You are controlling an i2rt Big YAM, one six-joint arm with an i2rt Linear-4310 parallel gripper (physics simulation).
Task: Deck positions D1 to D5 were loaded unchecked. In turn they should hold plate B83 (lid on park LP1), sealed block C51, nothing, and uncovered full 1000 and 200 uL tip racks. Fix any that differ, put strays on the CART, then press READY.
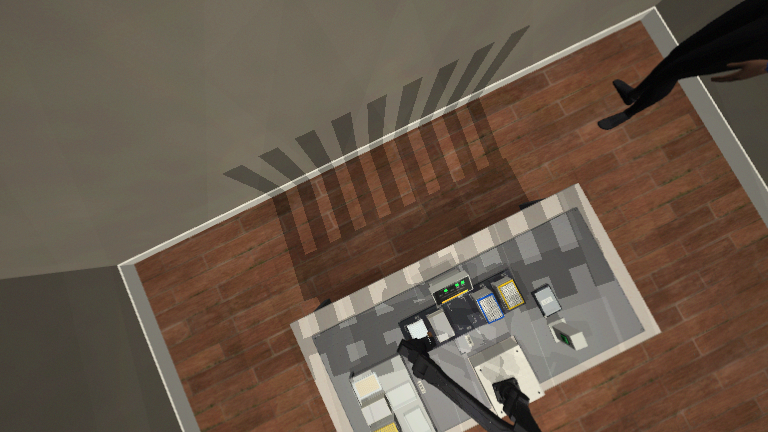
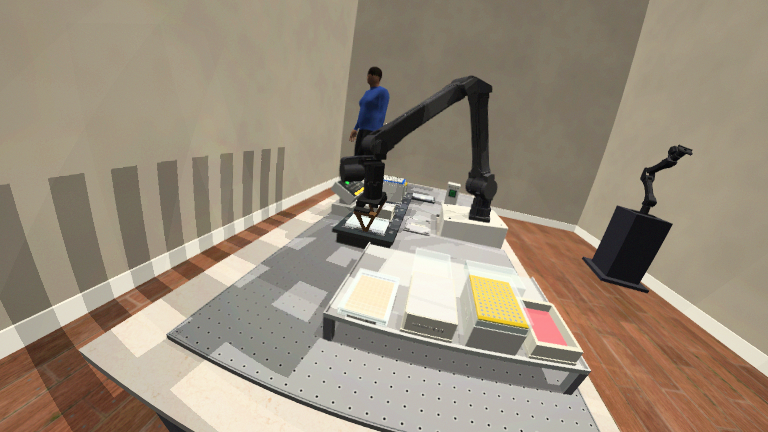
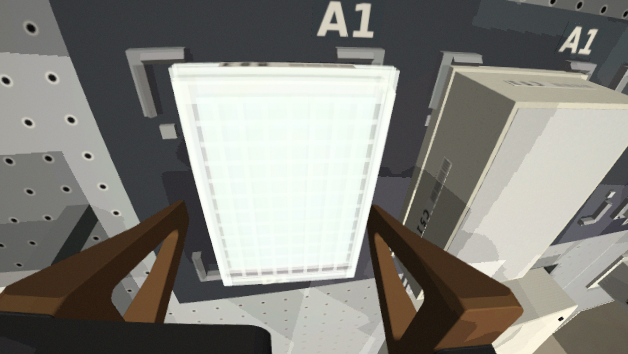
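Seen in the pictures: gripper, fingertip midpoint: (image 1: pixel 419 336) (image 2: pixel 369 224) (image 3: pixel 279 212); arm's base, link origin: (image 1: pixel 506 389) (image 2: pixel 479 217).
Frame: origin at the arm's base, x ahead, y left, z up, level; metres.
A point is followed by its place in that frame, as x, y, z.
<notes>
A pale plate (image 1: pixel 416 329) @(0.386, 0.338, -0.017) (image 2: pixel 353 222) (image 3: pixel 285 170) @(0.375, 0.333, -0.016) sits in the leftmost deck position, apparently under a clear lid; its label is unreadable. My gripper (image 2: pixel 366 228) @(0.348, 0.331, -0.018) (image 3: pixel 279 212) @(0.348, 0.331, -0.018) is open, its fingertips on either side of the plate's near part, with nothing held. A cream block (image 1: pixel 441 325) @(0.383, 0.214, 0.014) (image 3: pixel 520 190) @(0.394, 0.232, 0.014), marked C51, sits in the neighbouring position. The middle position (image 1: pixel 461 317) @(0.375, 0.100, -0.028) shows no labware. A blue-rimmed tip rack (image 1: pixel 489 307) @(0.424, -0.021, 0.071) and a yellow-rimmed tip rack (image 1: pixel 510 293) @(0.445, -0.150, 0.037) stand uncovered to its right.
A raised shelf (image 2: pixel 456 349) @(0.027, 0.703, -0.017) holds a peach-topped plate (image 2: pixel 370 295) @(0.192, 0.667, -0.002), a white block (image 2: pixel 432 295) @(0.089, 0.641, 0.023), a yellow-topped rack (image 2: pixel 496 300) @(-0.014, 0.640, 0.051) and a pink-lined box (image 2: pixel 547 326) @(-0.137, 0.590, -0.005). A console (image 1: pixel 452 290) @(0.539, 0.116, 0.044) with green lights stands behind the deck. A dark-edged item (image 1: pixel 546 299) @(0.326, -0.360, -0.061) and green-screen device (image 1: pixel 569 335) @(0.185, -0.352, 0.044) are right.
</notes>
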